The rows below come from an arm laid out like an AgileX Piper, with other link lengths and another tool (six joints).
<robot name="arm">
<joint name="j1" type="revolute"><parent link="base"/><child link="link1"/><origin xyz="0 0 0.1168"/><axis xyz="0 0 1"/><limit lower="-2.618" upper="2.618"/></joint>
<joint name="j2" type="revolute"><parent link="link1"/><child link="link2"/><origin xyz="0 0 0" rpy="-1.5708 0 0"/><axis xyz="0 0 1"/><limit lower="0" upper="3.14"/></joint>
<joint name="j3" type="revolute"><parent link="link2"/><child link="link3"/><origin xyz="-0.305 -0.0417 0"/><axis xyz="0 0 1"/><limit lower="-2.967" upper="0"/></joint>
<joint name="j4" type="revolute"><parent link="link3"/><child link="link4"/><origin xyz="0.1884 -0.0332 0" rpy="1.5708 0 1.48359"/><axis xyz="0 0 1"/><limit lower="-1.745" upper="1.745"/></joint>
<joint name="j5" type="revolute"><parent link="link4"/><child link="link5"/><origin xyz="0 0 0" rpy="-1.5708 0 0"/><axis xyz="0 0 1"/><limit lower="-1.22" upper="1.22"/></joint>
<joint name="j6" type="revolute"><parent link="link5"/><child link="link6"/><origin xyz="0 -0.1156 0" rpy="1.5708 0 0"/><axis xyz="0 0 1"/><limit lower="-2.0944" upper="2.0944"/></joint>
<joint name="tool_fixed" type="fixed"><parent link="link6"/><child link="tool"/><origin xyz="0.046 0.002 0.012" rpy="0.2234 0 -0.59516"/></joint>
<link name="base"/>
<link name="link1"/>
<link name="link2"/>
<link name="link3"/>
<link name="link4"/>
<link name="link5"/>
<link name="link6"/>
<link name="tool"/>
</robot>
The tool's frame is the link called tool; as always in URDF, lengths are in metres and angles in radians.
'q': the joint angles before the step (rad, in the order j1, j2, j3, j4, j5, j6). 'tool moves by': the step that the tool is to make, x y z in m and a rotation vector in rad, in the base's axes. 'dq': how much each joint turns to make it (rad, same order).
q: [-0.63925, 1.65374, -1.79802, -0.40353, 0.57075, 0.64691]
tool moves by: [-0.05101, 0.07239, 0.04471, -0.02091, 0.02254, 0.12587]
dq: [0.09887, -0.21752, -0.00003, 0.11900, 0.20016, -0.17549]
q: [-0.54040, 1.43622, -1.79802, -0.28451, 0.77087, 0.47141]
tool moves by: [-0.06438, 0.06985, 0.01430, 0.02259, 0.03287, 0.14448]
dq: [0.14262, -0.22527, 0.05611, 0.04984, 0.20204, -0.06850]
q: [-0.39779, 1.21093, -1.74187, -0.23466, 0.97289, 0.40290]
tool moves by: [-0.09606, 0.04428, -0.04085, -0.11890, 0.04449, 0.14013]
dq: [0.02582, -0.37291, 0.35158, 0.08073, -0.01479, -0.20367]
